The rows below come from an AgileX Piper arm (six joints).
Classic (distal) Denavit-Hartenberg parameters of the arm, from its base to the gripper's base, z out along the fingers. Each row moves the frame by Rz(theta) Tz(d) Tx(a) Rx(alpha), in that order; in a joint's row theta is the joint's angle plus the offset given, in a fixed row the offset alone. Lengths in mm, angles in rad.
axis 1: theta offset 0; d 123; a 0; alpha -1.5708
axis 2: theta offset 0.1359; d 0; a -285.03; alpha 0
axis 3: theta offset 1.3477; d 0; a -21.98; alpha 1.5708
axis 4: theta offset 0; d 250.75; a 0; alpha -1.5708
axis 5: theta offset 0; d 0; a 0; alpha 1.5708
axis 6: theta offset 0; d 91; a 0; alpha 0
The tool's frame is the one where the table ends.
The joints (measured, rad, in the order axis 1, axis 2, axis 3, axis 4, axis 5, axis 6), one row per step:
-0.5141, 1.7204, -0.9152, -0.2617, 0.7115, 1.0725
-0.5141, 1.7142, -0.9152, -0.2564, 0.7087, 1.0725
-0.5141, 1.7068, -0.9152, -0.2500, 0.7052, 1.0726
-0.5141, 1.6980, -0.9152, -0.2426, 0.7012, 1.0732
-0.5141, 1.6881, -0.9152, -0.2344, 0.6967, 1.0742
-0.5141, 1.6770, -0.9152, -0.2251, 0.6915, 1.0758
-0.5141, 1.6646, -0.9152, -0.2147, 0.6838, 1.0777
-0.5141, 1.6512, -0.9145, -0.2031, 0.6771, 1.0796
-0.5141, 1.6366, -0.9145, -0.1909, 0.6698, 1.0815
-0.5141, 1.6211, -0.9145, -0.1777, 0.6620, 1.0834
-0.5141, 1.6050, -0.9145, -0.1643, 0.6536, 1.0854
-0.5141, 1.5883, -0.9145, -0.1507, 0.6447, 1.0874
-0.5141, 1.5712, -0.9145, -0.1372, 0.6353, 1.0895
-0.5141, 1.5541, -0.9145, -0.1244, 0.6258, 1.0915
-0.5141, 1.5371, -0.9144, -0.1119, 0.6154, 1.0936
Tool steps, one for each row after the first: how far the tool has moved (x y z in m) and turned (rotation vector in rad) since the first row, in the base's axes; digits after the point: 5 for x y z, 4 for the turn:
0.00014, 0.00033, 0.00182, -0.0005, -0.0100, -0.0029
0.00031, 0.00072, 0.00399, -0.0011, -0.0220, -0.0065
0.00048, 0.00119, 0.00658, -0.0018, -0.0363, -0.0111
0.00065, 0.00171, 0.00951, -0.0026, -0.0524, -0.0165
0.00082, 0.00232, 0.01280, -0.0035, -0.0708, -0.0230
0.00113, 0.00295, 0.01652, -0.0050, -0.0931, -0.0299
0.00116, 0.00379, 0.02036, -0.0055, -0.1152, -0.0378
0.00128, 0.00462, 0.02475, -0.0066, -0.1398, -0.0457
0.00135, 0.00554, 0.02942, -0.0076, -0.1661, -0.0542
0.00137, 0.00649, 0.03430, -0.0088, -0.1936, -0.0626
0.00132, 0.00748, 0.03939, -0.0103, -0.2222, -0.0709
0.00120, 0.00849, 0.04463, -0.0121, -0.2517, -0.0790
0.00099, 0.00950, 0.04990, -0.0144, -0.2810, -0.0865
0.00074, 0.01050, 0.05517, -0.0170, -0.3109, -0.0937

